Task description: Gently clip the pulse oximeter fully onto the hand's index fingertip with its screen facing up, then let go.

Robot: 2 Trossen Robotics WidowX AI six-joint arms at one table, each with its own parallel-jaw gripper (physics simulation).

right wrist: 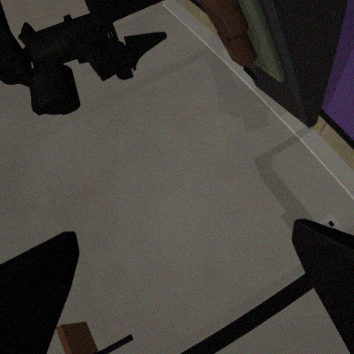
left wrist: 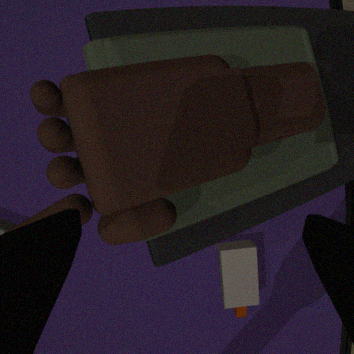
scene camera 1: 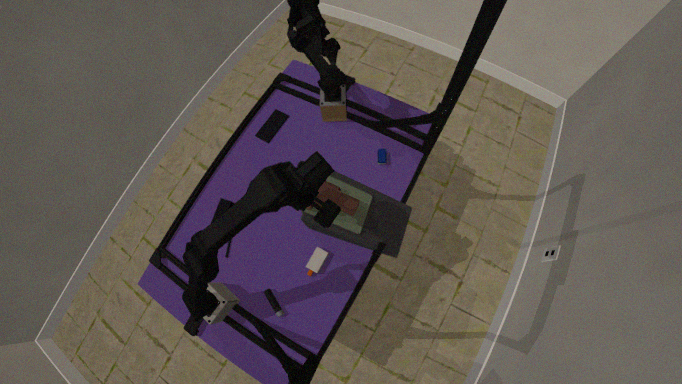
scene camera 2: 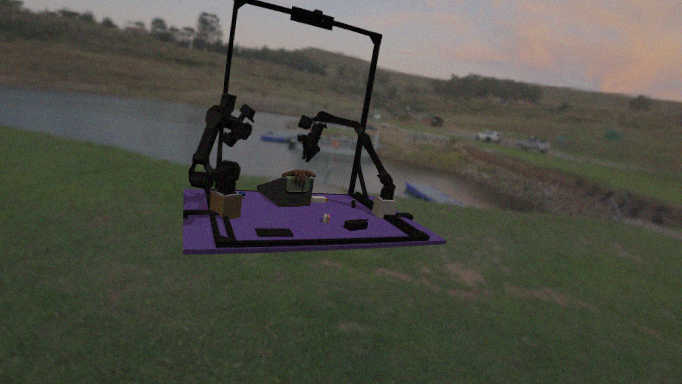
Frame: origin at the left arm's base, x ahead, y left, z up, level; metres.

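Where they show: left gripper, fingertip midpoint: [right wrist: 162, 12] [left wrist: 194, 223] [scene camera 1: 313, 199] [scene camera 2: 304, 160]; right gripper, fingertip midpoint: [right wrist: 186, 236] [scene camera 1: 328, 60]; left arm's base, link origin: [scene camera 1: 208, 303] [scene camera 2: 386, 198]; right arm's base, link origin: [scene camera 1: 332, 94] [scene camera 2: 226, 192].
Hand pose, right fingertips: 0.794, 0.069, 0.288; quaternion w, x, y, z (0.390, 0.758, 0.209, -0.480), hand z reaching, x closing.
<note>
Each offset is from my right fingertips to the top centre of the thing, as dx, dy, dz.
The brown hand [scene camera 1: 345, 201] [scene camera 2: 298, 174] [left wrist: 160, 130] [right wrist: 226, 22] rests on a green pad atop a dark sloped block. Its index finger [left wrist: 62, 210] points to the lower left in the left wrist view, partly hidden by a gripper finger. A small whitish object {-0.414, +0.070, -0.361} [scene camera 2: 326, 218], seemingly the pulse oximeter, stands on the purple table in scene camera 2; its screen cannot be made out. My left gripper [scene camera 2: 308, 157] [left wrist: 194, 223] is open and empty, above the hand. My right gripper [right wrist: 186, 236] is open and empty, raised high away from the hand.
A white box {-0.465, -0.257, -0.365} [scene camera 1: 317, 260] [scene camera 2: 319, 199] [left wrist: 240, 277] with an orange tip lies beside the dark block [scene camera 1: 391, 225] [left wrist: 200, 17]. A blue object {-0.003, -0.217, -0.361} [scene camera 1: 382, 156], a dark cylinder {-0.666, -0.224, -0.366} [scene camera 1: 273, 301], a black box {-0.545, +0.142, -0.358} [scene camera 2: 356, 224] and a flat black plate {-0.137, +0.243, -0.385} [scene camera 1: 272, 126] [scene camera 2: 274, 232] lie around.
</note>
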